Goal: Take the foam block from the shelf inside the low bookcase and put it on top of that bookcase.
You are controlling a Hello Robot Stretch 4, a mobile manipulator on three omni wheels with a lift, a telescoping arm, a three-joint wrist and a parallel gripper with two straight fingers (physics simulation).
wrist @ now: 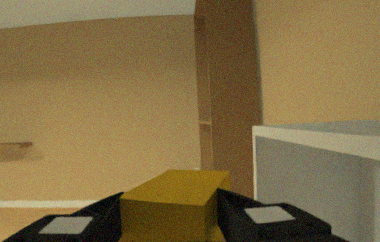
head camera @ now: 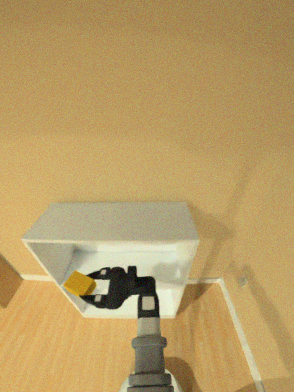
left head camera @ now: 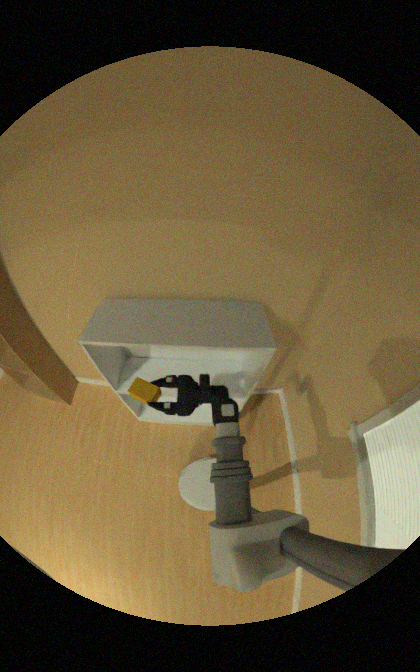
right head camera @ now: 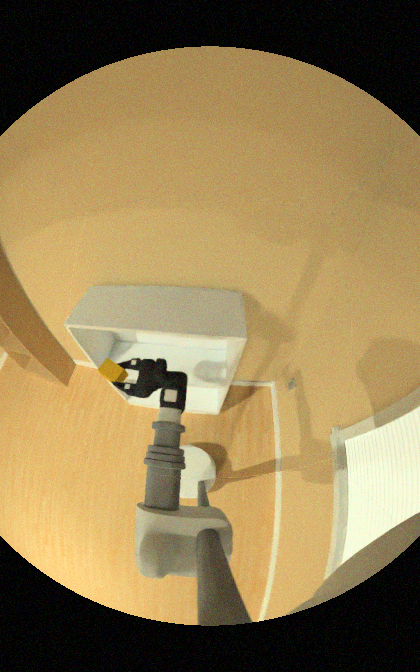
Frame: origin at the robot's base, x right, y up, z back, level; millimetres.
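Seen in the pictures: gripper, fingertip midpoint: (wrist: 170,207) (head camera: 83,286).
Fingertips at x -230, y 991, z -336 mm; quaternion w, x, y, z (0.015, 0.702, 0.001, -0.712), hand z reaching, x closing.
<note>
A point is followed by its place in that frame.
The yellow foam block (head camera: 78,283) @(x -245, y 1005, z -342 mm) (left head camera: 143,390) (right head camera: 112,370) (wrist: 175,188) @(x -231, y 1005, z -341 mm) is between the two black fingers of my gripper (head camera: 86,287) @(x -230, y 991, z -336 mm) (left head camera: 152,394) (right head camera: 120,375) (wrist: 170,207) @(x -230, y 991, z -336 mm), which is shut on it. The low white bookcase (head camera: 120,220) @(x -129, y 1032, z -633 mm) (left head camera: 180,322) (right head camera: 160,307) stands against the wall. The gripper and block are in front of its open face, clear of the shelf, and hide part of the inside. In the wrist view the bookcase (wrist: 310,136) @(x -335, y 1025, z -511 mm) is at the right; its top surface shows as a thin sliver. The exact height of the block against that top is hard to tell.
A tall brown shelf unit (left head camera: 35,345) (right head camera: 35,335) (wrist: 232,100) @(x -1362, y 1146, z -679 mm) stands left of the bookcase. A side wall with a white blind (left head camera: 395,480) (right head camera: 380,485) is at the right. A small wall shelf (wrist: 15,150) shows at the far left of the wrist view.
</note>
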